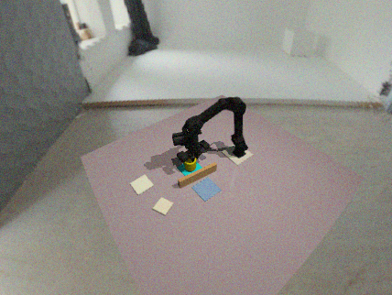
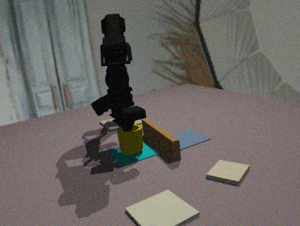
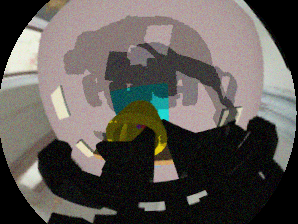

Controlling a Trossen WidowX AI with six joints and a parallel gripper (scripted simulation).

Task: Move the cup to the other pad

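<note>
The yellow cup is 2 cm ahead of my gripper tip. The rest, counted from my gripper tip: wooden bar 9 cm to the left, 4 cm ahead, 2 cm below; then teal pad 5 cm below, 3 cm ahead.
</note>
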